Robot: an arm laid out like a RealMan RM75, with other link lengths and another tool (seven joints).
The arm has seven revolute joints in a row. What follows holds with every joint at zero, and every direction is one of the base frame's.
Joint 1 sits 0.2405 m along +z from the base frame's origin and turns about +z.
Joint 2 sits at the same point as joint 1 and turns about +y.
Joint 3 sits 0.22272 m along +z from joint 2 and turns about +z.
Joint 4 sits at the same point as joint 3 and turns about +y.
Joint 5 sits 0.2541 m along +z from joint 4 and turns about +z.
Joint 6 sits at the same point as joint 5 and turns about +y.
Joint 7 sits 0.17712 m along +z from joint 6 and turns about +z.
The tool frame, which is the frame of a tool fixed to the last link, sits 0.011 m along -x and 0.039 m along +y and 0.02 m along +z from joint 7; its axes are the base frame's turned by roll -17.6, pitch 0 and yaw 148.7 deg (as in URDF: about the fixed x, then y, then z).
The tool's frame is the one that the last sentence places.
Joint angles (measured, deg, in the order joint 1, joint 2, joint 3, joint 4, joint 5, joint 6, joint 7), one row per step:
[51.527 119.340 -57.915 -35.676 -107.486 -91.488 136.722]
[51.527 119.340 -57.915 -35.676 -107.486 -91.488 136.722]
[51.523 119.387 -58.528 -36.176 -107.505 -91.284 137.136]
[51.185 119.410 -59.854 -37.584 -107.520 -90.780 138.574]
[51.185 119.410 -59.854 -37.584 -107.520 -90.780 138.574]
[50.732 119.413 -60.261 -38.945 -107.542 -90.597 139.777]
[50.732 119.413 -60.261 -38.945 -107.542 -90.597 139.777]
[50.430 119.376 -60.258 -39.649 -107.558 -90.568 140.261]
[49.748 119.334 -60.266 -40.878 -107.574 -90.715 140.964]
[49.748 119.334 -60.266 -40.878 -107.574 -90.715 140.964]
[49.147 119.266 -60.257 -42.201 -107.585 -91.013 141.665]
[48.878 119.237 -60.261 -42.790 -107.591 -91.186 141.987]
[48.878 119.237 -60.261 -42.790 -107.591 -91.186 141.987]
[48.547 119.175 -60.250 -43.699 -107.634 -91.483 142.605]
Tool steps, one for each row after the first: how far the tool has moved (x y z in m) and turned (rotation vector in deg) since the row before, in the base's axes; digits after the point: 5 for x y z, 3 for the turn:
[0.00000 0.00000 0.00000 0.000 0.000 0.000]
[-0.00129 -0.00020 -0.00103 -0.030 -0.479 0.213]
[-0.00160 0.00056 -0.00097 0.054 -1.089 -0.136]
[0.00000 0.00000 0.00000 0.000 0.000 0.000]
[-0.00114 0.00153 0.00209 0.348 -0.390 -0.392]
[0.00000 0.00000 0.00000 0.000 0.000 0.000]
[-0.00008 0.00111 0.00202 0.323 -0.064 -0.223]
[0.00077 0.00089 0.00351 0.416 -0.061 -0.333]
[0.00000 0.00000 0.00000 0.000 0.000 0.000]
[0.00000 0.00058 0.00406 0.369 -0.051 -0.129]
[0.00000 0.00007 0.00179 0.118 -0.027 -0.048]
[0.00000 0.00000 0.00000 0.000 0.000 0.000]
[-0.00042 0.00020 0.00287 0.126 -0.083 -0.096]

